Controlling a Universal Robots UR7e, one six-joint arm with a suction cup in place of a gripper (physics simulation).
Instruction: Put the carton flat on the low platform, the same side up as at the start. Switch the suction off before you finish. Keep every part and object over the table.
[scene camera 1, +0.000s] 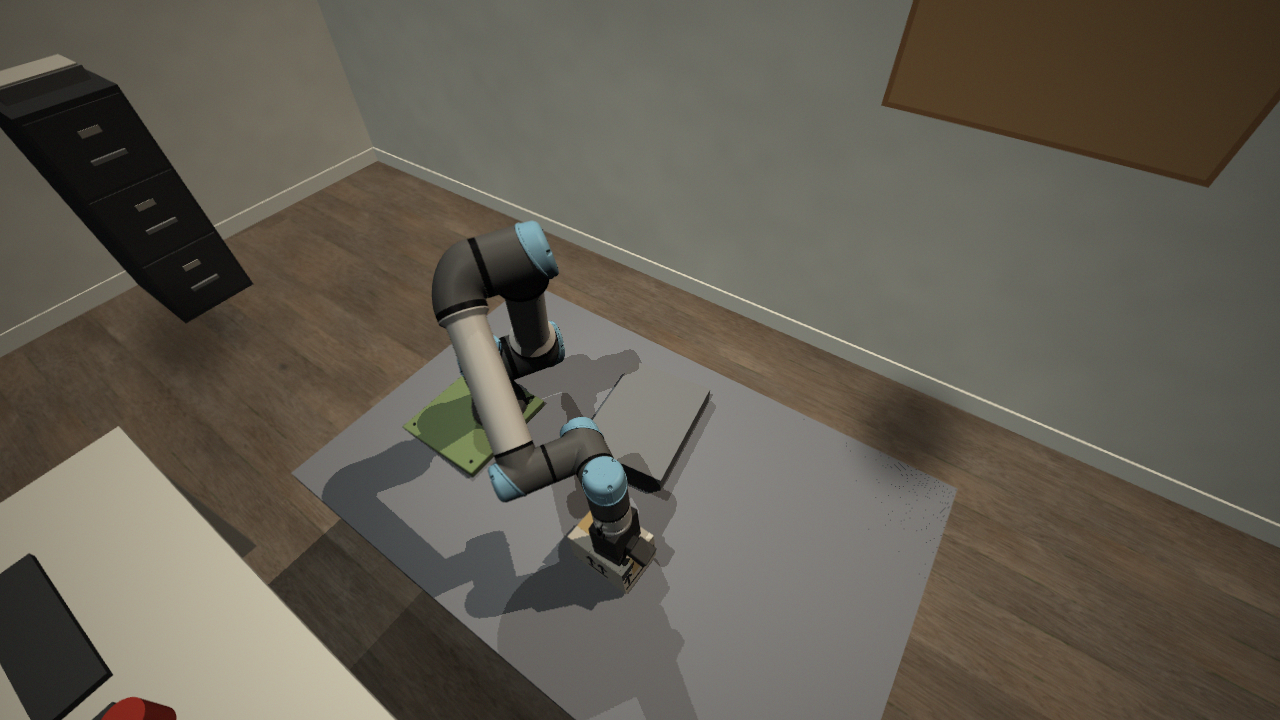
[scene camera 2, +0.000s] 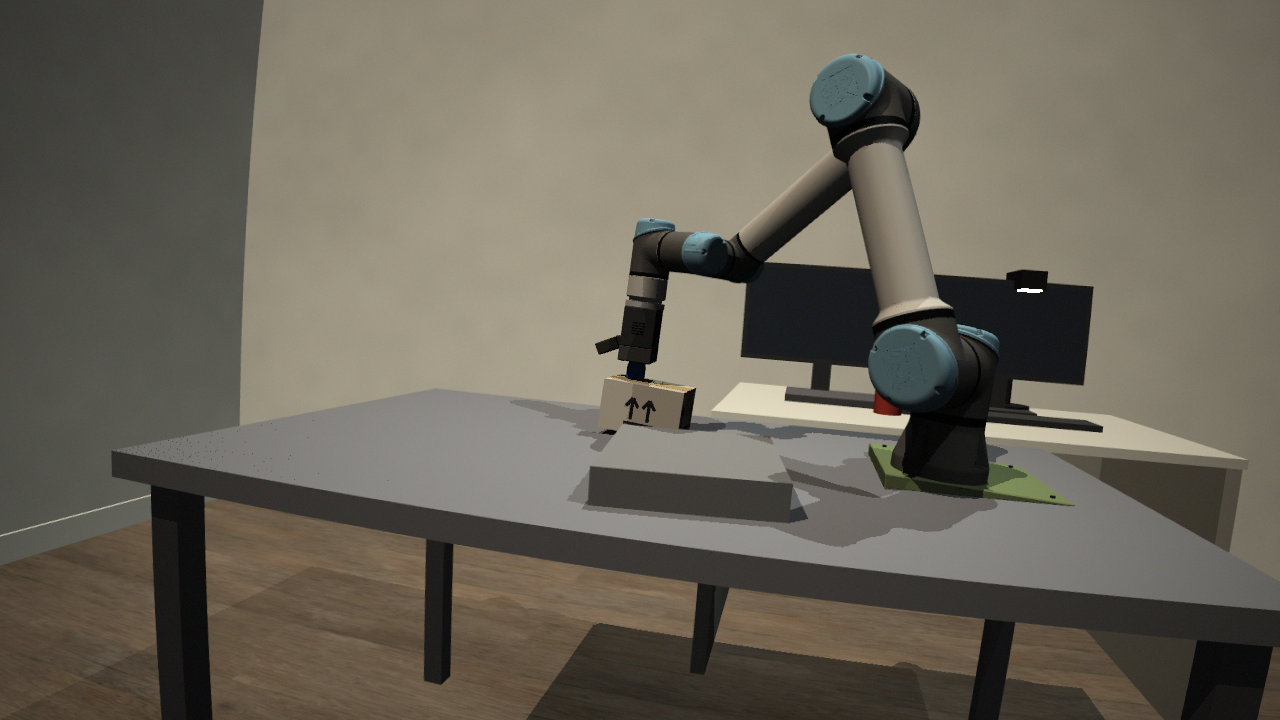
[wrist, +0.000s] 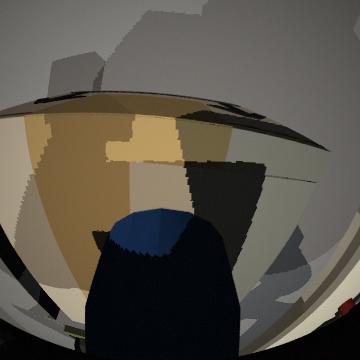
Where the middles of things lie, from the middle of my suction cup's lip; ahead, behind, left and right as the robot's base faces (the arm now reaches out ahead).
Scene:
Now: the carton (scene camera 2: 653, 403) 3 cm behind my suction cup, 2 cm to the left of it and 6 cm below it. Also, from my suction cup: grey low platform (scene camera 1: 647, 419) (15 cm behind, 37 cm to the left, 9 cm below).

